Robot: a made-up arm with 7 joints. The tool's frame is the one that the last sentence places. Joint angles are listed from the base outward.
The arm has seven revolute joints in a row. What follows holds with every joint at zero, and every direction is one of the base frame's.
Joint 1 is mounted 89.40 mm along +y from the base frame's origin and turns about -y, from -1.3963 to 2.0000 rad.
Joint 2 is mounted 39.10 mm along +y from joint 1 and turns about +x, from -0.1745 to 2.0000 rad.
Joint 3 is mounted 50.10 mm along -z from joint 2 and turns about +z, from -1.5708 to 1.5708 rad.
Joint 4 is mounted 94.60 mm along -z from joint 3 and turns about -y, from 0.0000 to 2.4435 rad.
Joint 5 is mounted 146.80 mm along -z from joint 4 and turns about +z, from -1.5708 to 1.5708 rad.
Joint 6 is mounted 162.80 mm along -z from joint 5 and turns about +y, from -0.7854 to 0.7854 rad.
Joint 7 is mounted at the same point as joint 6 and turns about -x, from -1.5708 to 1.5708 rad.
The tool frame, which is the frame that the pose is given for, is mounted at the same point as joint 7; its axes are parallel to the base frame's.
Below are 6 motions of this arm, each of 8 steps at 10 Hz.
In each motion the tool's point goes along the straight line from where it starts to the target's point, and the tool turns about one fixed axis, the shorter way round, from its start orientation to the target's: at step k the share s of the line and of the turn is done. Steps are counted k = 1, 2, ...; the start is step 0. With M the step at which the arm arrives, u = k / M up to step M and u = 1 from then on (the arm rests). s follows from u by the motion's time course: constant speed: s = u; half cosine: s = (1 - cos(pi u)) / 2; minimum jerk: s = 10 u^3 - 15 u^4 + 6 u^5.
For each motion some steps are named. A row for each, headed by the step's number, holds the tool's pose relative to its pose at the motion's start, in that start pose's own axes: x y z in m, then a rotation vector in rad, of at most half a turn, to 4 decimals.
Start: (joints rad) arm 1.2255 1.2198 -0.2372 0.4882 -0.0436 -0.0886 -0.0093
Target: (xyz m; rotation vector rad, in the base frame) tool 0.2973 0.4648 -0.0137 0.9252 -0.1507 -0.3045
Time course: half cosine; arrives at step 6
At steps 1, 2, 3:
1: -0.0008 -0.0085 0.0012 -0.0517 0.0511 -0.0532
2: -0.0031 -0.0318 0.0044 -0.1931 0.1906 -0.1985
3: -0.0062 -0.0636 0.0089 -0.3862 0.3813 -0.3971

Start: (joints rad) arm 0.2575 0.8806 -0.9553 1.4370 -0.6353 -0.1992 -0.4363
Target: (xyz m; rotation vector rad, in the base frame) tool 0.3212 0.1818 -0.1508 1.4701 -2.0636 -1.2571
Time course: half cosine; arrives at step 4
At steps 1, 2, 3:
1: -0.0115 0.0178 -0.0002 0.1051 0.0130 -0.0646
2: -0.0393 0.0606 -0.0005 0.3588 0.0445 -0.2204
3: -0.0671 0.1035 -0.0009 0.6125 0.0760 -0.3762

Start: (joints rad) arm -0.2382 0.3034 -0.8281 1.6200 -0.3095 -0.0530 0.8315
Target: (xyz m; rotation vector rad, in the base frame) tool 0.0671 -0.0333 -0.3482 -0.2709 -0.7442 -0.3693
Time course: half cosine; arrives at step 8
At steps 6, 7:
6: -0.0872 -0.0791 -0.0403 0.8815 0.1999 0.7140
7: -0.0982 -0.0891 -0.0454 0.9935 0.2253 0.8047

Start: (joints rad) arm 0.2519 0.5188 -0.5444 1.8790 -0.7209 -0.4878 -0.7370
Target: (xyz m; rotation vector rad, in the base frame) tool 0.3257 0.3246 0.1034 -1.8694 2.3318 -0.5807
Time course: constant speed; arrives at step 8
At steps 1, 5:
1: -0.0181 0.0391 -0.0032 0.1175 0.0135 -0.1184
5: -0.0906 0.1953 -0.0160 0.5875 0.0677 -0.5918

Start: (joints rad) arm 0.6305 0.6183 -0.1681 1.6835 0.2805 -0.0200 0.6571
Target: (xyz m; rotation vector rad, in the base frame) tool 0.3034 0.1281 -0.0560 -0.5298 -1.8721 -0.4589
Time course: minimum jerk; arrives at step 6
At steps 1, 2, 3, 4, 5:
1: -0.0030 -0.0039 0.0009 0.0089 -0.0004 0.0214
2: -0.0178 -0.0230 0.0051 0.0525 -0.0024 0.1263
3: -0.0425 -0.0547 0.0122 0.1250 -0.0057 0.3008
4: -0.0671 -0.0865 0.0193 0.1975 -0.0089 0.4753
5: -0.0819 -0.1055 0.0235 0.2411 -0.0109 0.5803

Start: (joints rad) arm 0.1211 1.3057 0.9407 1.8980 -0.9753 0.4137 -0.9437
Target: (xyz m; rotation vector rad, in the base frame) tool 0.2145 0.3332 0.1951 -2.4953 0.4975 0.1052
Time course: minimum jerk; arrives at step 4
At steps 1, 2, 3, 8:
1: -0.0014 -0.0068 0.0113 -0.0168 -0.0381 -0.0218
2: -0.0069 -0.0326 0.0544 -0.0809 -0.1842 -0.1051
3: -0.0123 -0.0585 0.0975 -0.1451 -0.3303 -0.1884
8: -0.0138 -0.0652 0.1087 -0.1618 -0.3685 -0.2102

